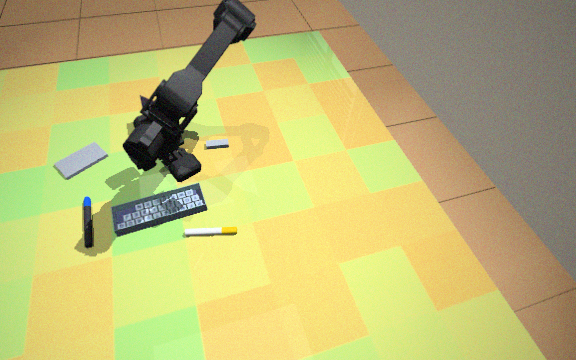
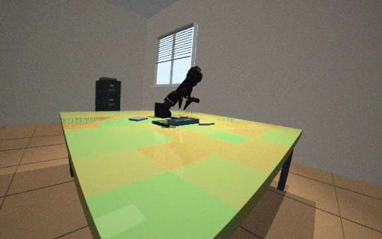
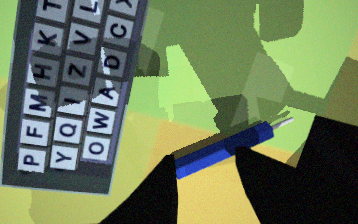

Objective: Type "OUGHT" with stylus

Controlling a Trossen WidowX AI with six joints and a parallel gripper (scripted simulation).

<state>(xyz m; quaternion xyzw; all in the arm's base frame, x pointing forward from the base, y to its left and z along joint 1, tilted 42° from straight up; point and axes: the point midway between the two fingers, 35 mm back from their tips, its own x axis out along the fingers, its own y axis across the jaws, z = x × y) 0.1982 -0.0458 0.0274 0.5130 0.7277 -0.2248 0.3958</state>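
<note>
Now: the stylus 80 mm behind my gripper tip and 70 mm below it. Also, from my gripper tip: small grey block: 100 mm behind, 140 mm to the left, 70 mm below; then yellow-capped marker: 180 mm ahead, 60 mm to the left, 70 mm below; then grey stylus tip: 110 mm behind, 20 mm to the right, 70 mm below.
</note>
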